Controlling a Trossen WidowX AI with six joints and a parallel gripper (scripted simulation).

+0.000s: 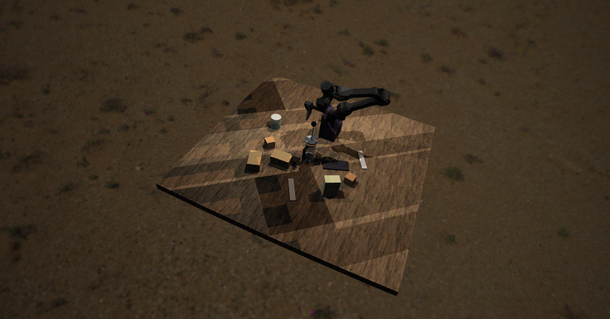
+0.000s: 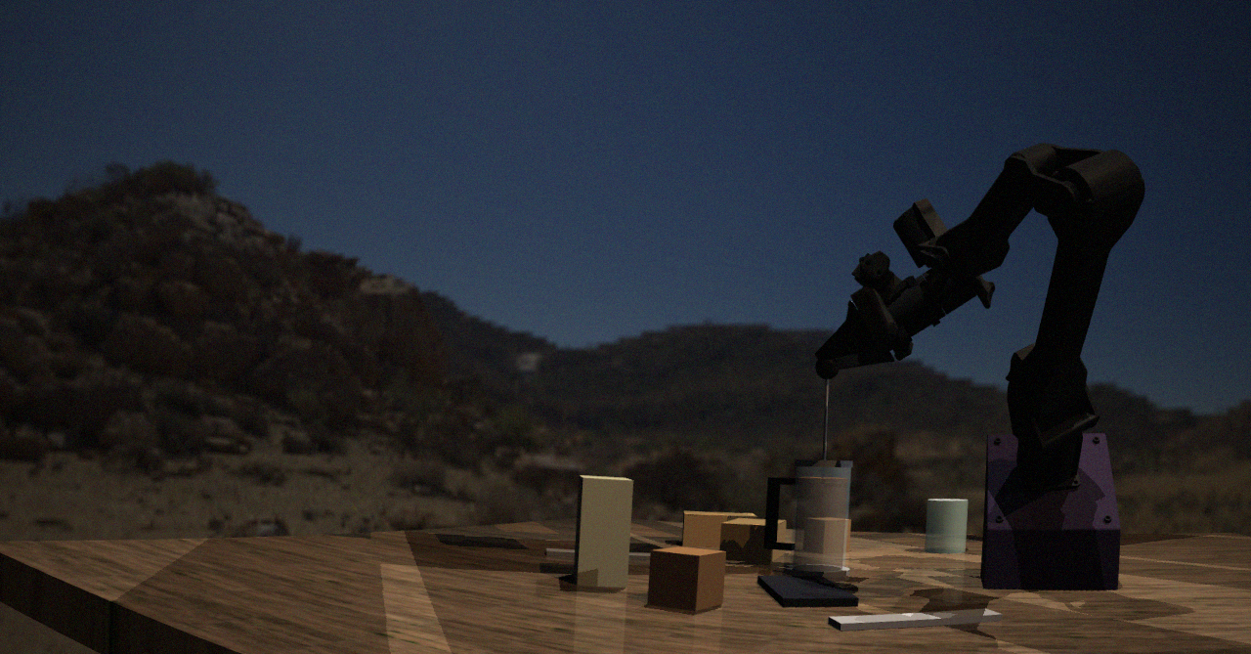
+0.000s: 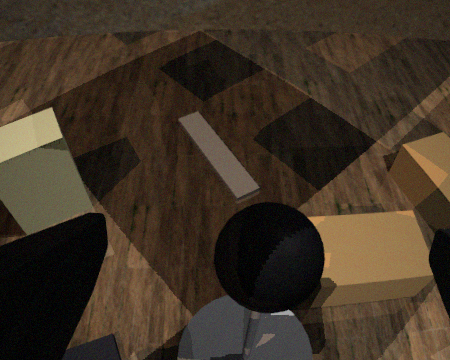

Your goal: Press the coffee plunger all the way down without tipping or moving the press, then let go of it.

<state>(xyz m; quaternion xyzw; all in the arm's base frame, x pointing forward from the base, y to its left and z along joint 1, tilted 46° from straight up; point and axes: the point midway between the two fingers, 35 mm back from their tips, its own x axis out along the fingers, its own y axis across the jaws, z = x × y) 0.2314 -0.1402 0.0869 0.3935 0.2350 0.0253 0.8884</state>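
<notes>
Now: the coffee press 10 mm ahead of my gripper tip and 130 mm below it. The rest, counted from my gripper tip: dark flat plate 10 mm behind, 170 mm to the left, 250 mm below; then pale block 210 mm ahead, 190 mm to the left, 200 mm below.
</notes>
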